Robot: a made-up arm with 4 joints. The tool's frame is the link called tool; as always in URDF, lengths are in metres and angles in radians. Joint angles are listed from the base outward. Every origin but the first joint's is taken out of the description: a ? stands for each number. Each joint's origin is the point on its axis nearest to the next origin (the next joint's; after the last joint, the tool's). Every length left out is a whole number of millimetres.
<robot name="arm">
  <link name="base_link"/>
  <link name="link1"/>
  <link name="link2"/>
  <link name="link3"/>
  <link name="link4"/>
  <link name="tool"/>
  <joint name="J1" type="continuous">
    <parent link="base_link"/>
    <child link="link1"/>
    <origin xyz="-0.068 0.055 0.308" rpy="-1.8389 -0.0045 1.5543"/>
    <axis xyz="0 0 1"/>
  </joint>
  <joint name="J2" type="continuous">
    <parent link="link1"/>
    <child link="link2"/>
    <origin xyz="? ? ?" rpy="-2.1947 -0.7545 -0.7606"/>
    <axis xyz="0 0 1"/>
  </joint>
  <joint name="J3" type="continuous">
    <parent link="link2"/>
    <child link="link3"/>
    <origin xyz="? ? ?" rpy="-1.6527 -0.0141 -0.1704"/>
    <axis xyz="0 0 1"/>
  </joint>
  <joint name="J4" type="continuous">
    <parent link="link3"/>
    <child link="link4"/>
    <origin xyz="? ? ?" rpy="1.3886 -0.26 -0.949"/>
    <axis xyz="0 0 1"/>
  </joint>
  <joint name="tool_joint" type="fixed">
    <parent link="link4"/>
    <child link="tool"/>
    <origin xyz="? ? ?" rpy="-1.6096 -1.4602 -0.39"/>
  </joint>
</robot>
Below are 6 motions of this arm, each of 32 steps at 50 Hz.
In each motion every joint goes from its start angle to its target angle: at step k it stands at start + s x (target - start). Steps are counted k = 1, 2, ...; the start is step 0. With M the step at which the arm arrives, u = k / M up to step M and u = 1 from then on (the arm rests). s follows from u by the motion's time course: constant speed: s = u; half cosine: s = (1 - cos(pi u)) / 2; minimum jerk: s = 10 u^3 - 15 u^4 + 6 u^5.
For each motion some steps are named. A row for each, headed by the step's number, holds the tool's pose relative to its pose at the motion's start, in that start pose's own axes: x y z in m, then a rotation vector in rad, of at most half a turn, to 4 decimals.
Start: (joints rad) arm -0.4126 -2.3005 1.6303 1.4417
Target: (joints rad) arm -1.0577 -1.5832 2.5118 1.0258
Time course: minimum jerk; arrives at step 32
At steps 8, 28, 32:
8: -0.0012 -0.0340 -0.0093 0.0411 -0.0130 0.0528
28: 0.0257 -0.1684 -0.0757 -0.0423 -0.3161 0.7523
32: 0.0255 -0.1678 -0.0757 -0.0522 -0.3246 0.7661

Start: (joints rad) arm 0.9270 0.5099 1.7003 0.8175
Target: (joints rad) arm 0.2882 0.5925 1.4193 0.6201
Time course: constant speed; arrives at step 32
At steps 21, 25, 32:
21: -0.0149 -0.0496 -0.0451 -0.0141 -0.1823 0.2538
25: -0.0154 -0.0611 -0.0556 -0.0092 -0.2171 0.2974
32: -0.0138 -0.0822 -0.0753 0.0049 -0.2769 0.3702

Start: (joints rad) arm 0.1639 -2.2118 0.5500 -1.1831
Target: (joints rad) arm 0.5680 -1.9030 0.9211 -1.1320
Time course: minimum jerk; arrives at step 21
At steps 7, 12, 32:
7: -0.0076 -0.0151 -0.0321 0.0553 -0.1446 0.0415
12: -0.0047 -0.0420 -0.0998 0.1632 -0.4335 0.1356
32: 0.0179 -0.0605 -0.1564 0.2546 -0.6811 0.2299

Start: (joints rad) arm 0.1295 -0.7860 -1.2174 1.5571
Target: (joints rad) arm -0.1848 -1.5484 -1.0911 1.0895
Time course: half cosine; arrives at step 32
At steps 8, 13, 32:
8: -0.0017 -0.0281 -0.0049 0.0190 -0.0145 0.0483
13: -0.0063 -0.0658 -0.0161 0.0400 -0.0483 0.1180
32: -0.0355 -0.1606 -0.0776 0.0544 -0.2476 0.3208

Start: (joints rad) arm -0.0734 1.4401 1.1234 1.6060
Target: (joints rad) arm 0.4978 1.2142 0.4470 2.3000
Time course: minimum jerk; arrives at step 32
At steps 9, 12, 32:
9: -0.0569 0.0203 -0.0264 -0.0173 -0.1402 0.0116
12: -0.1072 0.0345 -0.0613 -0.0333 -0.2767 0.0406
32: -0.2338 -0.0069 -0.3079 -0.1342 -0.9055 0.4764

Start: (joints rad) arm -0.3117 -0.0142 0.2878 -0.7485
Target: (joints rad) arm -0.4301 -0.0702 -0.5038 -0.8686
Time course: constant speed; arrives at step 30
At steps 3, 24, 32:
3: -0.0003 0.0124 0.0111 -0.0128 0.0563 -0.0501
24: 0.0389 0.0880 0.0798 -0.0822 0.4763 -0.3721
32: 0.0616 0.1036 0.0940 -0.0952 0.6047 -0.4539

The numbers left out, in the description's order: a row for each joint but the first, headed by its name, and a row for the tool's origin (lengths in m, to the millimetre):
J2: 0.013 -0.018 0
J3: -0.001 -0.005 0
J4: 0.044 0.227 0
tool: 0.027 0.291 0

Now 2 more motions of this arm.
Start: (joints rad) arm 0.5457 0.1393 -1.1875 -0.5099
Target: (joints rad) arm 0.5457 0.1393 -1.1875 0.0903
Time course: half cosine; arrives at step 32
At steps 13, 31, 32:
13: -0.0063 -0.0558 -0.0266 0.2117 -0.0235 -0.0009
31: -0.0157 -0.1378 -0.1023 0.5951 -0.0660 -0.0026
32: -0.0158 -0.1381 -0.1027 0.5965 -0.0662 -0.0026

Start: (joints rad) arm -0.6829 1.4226 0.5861 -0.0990
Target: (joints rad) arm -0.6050 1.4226 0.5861 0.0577
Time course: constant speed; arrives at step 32
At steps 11, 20, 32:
11: -0.0086 -0.0071 -0.0039 0.0407 -0.0135 -0.0225
20: -0.0159 -0.0126 -0.0076 0.0739 -0.0254 -0.0406
32: -0.0260 -0.0195 -0.0131 0.1180 -0.0425 -0.0641

